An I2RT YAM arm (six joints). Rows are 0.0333 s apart.
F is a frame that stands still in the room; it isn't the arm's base.
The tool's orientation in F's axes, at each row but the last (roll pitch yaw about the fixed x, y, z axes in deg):
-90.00 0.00 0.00
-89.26 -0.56 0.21
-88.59 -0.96 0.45
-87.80 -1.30 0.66
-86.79 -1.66 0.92
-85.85 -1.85 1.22
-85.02 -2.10 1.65
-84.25 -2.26 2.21
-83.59 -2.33 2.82
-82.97 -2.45 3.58
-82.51 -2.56 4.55
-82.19 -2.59 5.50
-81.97 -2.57 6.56
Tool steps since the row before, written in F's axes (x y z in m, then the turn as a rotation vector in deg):
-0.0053 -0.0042 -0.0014 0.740 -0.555 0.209
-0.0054 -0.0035 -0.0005 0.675 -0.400 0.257
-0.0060 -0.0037 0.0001 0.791 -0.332 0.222
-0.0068 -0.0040 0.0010 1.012 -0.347 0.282
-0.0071 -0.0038 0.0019 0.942 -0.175 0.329
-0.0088 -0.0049 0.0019 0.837 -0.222 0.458
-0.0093 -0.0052 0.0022 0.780 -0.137 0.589
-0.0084 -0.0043 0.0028 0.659 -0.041 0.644
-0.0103 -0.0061 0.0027 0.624 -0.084 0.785
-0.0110 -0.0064 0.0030 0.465 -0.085 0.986
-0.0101 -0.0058 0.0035 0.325 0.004 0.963
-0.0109 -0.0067 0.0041 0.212 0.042 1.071
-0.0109 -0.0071 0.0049 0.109 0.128 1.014
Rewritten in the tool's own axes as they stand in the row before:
-0.0053 0.0014 -0.0042 0.740 -0.209 -0.555
-0.0054 0.0004 -0.0035 0.676 -0.256 -0.399
-0.0060 -0.0003 -0.0036 0.792 -0.217 -0.333
-0.0068 -0.0013 -0.0039 1.014 -0.273 -0.348
-0.0071 -0.0023 -0.0036 0.948 -0.312 -0.173
-0.0088 -0.0025 -0.0045 0.846 -0.447 -0.208
-0.0094 -0.0030 -0.0047 0.797 -0.572 -0.110
-0.0084 -0.0035 -0.0036 0.682 -0.621 -0.004
-0.0105 -0.0037 -0.0052 0.651 -0.767 -0.029
-0.0112 -0.0042 -0.0052 0.501 -0.972 0.005
-0.0104 -0.0046 -0.0044 0.367 -0.942 0.102
-0.0113 -0.0053 -0.0049 0.263 -1.047 0.165
-0.0114 -0.0062 -0.0050 0.168 -0.982 0.254

